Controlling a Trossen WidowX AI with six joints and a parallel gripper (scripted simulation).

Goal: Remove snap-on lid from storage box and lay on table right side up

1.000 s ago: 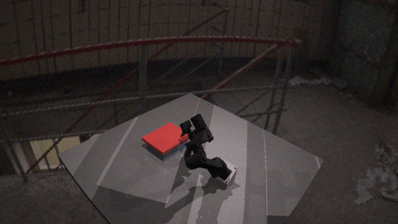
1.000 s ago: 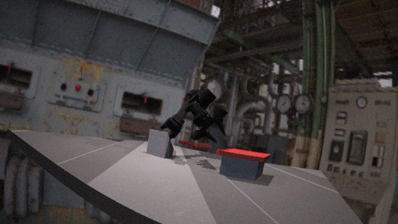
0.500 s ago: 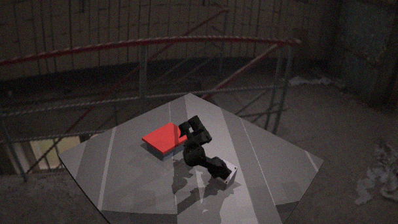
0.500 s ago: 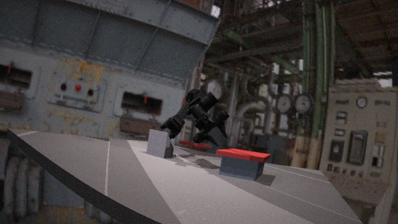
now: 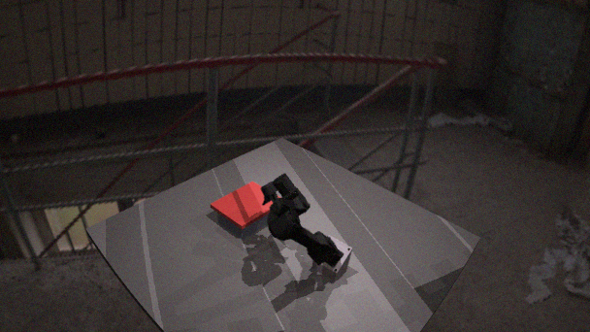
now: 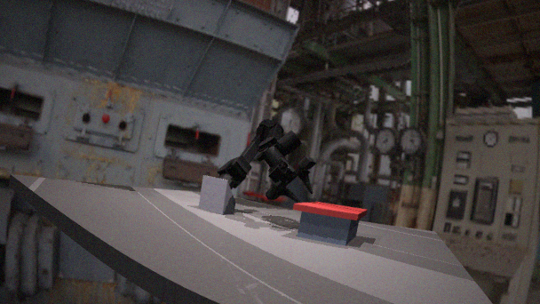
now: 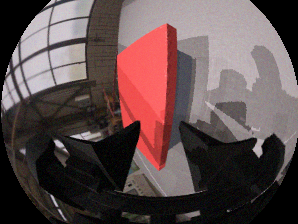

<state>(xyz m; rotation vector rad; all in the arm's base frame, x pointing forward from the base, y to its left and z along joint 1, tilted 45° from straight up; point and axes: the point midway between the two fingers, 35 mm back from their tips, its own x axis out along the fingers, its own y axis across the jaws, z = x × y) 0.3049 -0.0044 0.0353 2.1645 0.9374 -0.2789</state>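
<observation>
The red lid lies 10 cm ahead of my gripper tip, 1 cm to the left of it and 2 cm below it. Round my gripper tip: storage box (10 cm ahead, 1 cm to the left, 6 cm below).
</observation>
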